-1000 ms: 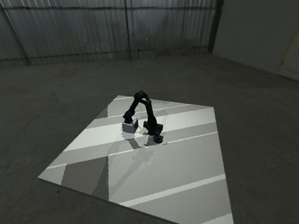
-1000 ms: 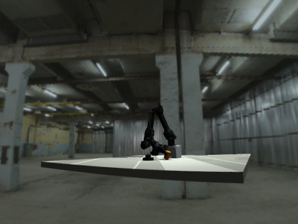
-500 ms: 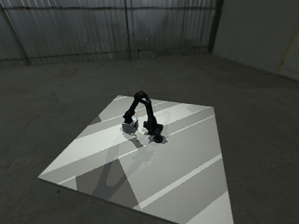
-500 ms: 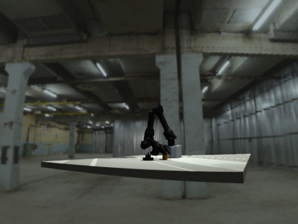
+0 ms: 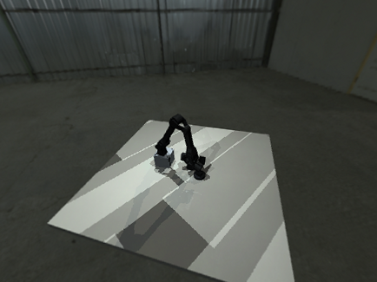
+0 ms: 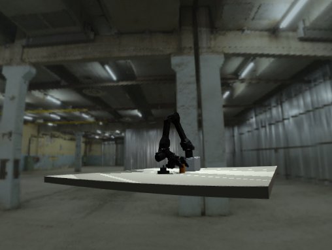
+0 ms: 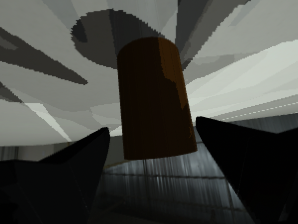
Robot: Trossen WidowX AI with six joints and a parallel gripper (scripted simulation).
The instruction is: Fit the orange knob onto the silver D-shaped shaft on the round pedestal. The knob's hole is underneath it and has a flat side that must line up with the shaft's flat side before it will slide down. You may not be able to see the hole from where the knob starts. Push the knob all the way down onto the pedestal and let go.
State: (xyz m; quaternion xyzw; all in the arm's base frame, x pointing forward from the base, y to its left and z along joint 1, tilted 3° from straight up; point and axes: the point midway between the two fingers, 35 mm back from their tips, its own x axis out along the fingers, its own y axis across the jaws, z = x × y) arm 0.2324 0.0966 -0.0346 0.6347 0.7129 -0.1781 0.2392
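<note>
Right now the orange knob is 30 mm to the right of my gripper tip. Also, from my gripper tip: dark round pedestal 130 mm to the right, 90 mm ahead, 10 mm below.
</note>
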